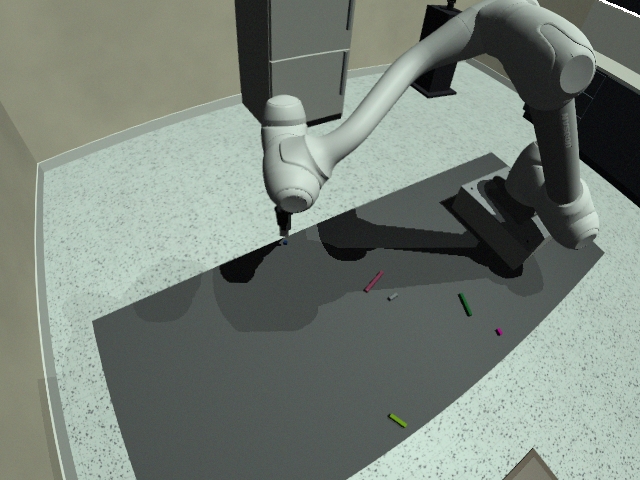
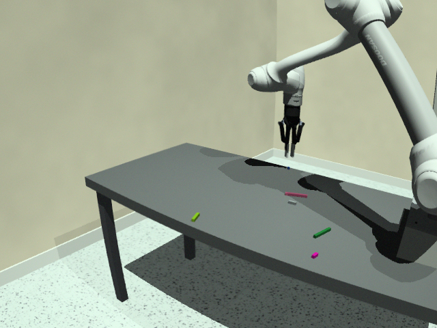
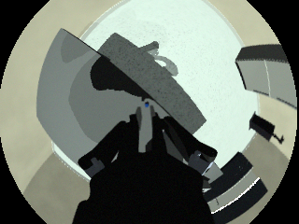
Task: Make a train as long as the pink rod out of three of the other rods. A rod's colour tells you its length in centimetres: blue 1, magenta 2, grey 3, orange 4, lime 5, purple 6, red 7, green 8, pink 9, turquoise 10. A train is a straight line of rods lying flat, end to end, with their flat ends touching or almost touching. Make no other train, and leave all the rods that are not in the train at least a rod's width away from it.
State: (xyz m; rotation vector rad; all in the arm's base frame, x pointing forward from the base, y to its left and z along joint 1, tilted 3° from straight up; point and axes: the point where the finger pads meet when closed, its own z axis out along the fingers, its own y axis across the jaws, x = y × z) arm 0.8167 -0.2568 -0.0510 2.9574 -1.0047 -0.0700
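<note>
The blue rod lies 9 cm below my hand. Round my hand: pink rod: 25 cm to the left, 18 cm behind, 9 cm below; then grey rod: 32 cm to the left, 20 cm behind, 9 cm below; then green rod: 45 cm to the left, 40 cm behind, 9 cm below.
</note>
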